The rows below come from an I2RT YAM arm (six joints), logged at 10 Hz.
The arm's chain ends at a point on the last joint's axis. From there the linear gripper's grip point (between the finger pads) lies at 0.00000 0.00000 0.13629 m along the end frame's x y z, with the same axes.
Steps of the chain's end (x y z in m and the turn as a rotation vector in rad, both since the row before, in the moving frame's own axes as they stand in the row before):
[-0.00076, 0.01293, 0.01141, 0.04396, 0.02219, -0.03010]
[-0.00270, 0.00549, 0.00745, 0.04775, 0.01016, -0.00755]
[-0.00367, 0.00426, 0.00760, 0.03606, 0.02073, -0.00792]
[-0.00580, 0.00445, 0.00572, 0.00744, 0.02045, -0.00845]
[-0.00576, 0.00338, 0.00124, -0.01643, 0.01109, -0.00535]
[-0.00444, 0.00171, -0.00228, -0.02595, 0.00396, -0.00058]
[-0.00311, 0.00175, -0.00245, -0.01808, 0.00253, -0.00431]
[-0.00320, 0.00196, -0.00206, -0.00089, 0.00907, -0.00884]
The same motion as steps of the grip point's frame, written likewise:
[0.00217, 0.00690, 0.01124, 0.04396, 0.02219, -0.03010]
[-0.00134, -0.00102, 0.00729, 0.04775, 0.01016, -0.00755]
[-0.00087, -0.00066, 0.00748, 0.03606, 0.02073, -0.00792]
[-0.00302, 0.00342, 0.00569, 0.00744, 0.02045, -0.00845]
[-0.00424, 0.00562, 0.00121, -0.01643, 0.01109, -0.00535]
[-0.00390, 0.00525, -0.00233, -0.02595, 0.00396, -0.00058]
[-0.00276, 0.00421, -0.00247, -0.01808, 0.00253, -0.00431]
[-0.00196, 0.00208, -0.00207, -0.00089, 0.00907, -0.00884]

